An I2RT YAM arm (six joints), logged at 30 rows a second.
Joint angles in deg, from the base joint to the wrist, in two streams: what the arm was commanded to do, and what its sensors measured. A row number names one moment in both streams.
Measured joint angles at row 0:
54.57 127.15 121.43 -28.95 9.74 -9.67
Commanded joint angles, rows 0 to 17:
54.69 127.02 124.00 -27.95 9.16 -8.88
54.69 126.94 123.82 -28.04 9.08 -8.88
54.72 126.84 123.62 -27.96 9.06 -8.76
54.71 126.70 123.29 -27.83 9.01 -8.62
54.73 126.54 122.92 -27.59 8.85 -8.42
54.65 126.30 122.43 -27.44 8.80 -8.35
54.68 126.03 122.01 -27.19 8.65 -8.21
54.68 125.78 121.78 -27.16 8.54 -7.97
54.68 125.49 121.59 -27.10 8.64 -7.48
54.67 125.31 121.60 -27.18 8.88 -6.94
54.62 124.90 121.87 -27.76 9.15 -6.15
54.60 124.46 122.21 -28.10 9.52 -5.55
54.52 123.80 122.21 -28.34 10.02 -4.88
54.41 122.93 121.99 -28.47 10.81 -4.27
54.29 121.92 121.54 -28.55 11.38 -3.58
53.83 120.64 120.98 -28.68 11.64 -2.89
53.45 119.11 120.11 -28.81 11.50 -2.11
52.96 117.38 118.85 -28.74 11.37 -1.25
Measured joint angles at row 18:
53.69 126.52 120.51 -31.48 11.31 -5.63
